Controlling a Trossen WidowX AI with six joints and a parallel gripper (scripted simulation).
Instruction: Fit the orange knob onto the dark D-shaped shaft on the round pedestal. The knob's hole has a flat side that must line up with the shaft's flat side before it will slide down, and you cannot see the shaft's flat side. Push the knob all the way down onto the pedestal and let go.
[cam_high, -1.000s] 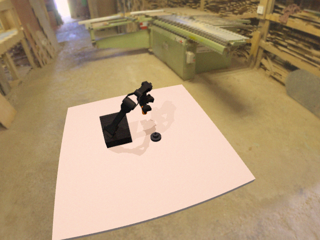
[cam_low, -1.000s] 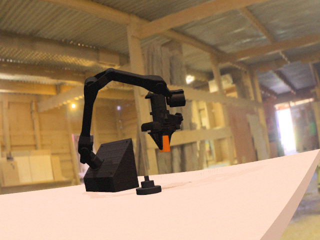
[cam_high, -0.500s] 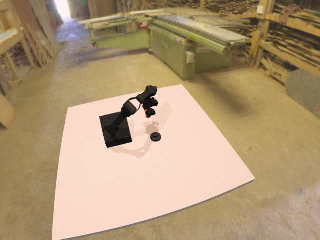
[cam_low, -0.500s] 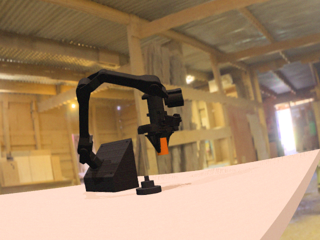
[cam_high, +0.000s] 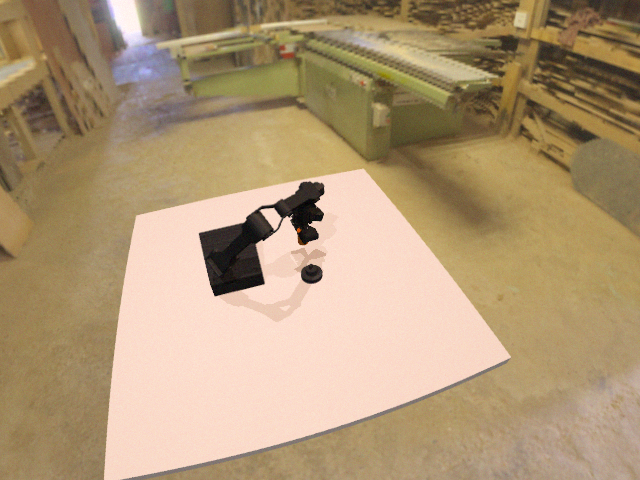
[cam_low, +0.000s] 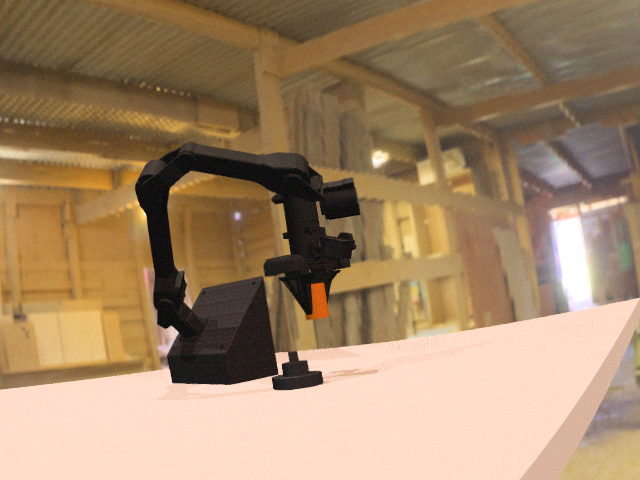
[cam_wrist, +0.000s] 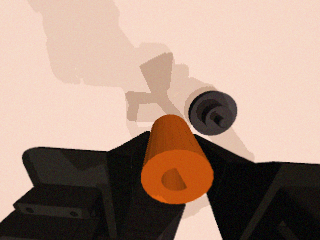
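Right now the pedestal is 90 mm below my gripper tip, 80 mm to the right of it and 10 mm ahead of it. Also, from my gripper tip: orange knob: 20 mm above.
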